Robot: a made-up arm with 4 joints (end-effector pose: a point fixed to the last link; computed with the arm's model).
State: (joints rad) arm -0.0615 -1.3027 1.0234 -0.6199
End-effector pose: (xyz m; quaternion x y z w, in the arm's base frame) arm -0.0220 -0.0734 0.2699 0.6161 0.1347 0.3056 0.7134
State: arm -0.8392 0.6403 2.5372 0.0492
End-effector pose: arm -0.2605 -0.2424 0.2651 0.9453 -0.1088 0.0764 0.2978
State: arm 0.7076 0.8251 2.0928 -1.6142
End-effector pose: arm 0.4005 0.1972 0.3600 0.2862 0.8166 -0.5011 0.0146
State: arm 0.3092 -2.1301 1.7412 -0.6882
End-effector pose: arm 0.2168 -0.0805 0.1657 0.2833 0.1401 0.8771 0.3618
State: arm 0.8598 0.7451 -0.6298 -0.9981
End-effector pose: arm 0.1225 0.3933 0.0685 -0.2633 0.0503 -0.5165 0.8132
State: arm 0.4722 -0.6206 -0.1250 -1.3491
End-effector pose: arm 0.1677 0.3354 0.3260 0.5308 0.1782 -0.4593 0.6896
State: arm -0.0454 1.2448 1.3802 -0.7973
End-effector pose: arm 0.2805 -0.0557 0.3317 0.4774 0.5722 -0.6488 0.1540
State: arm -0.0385 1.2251 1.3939 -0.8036
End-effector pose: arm 0.2804 -0.0546 0.3354 0.4846 0.5743 -0.6408 0.1572
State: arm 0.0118 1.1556 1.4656 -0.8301
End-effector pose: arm 0.2847 -0.0437 0.3494 0.5092 0.5891 -0.6043 0.1690
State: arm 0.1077 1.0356 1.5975 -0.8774
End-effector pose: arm 0.2909 -0.0246 0.3699 0.5435 0.6233 -0.5320 0.1820
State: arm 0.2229 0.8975 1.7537 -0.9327
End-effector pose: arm 0.2966 -0.0050 0.3851 0.5669 0.6729 -0.4384 0.1834
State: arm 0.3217 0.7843 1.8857 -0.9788
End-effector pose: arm 0.3026 0.0102 0.3897 0.5705 0.7199 -0.3555 0.1729
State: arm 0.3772 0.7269 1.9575 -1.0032
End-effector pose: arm 0.3074 0.0194 0.3889 0.5653 0.7465 -0.3108 0.1628
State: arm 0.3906 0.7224 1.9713 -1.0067
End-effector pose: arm 0.3094 0.0228 0.3883 0.5626 0.7517 -0.3045 0.1601
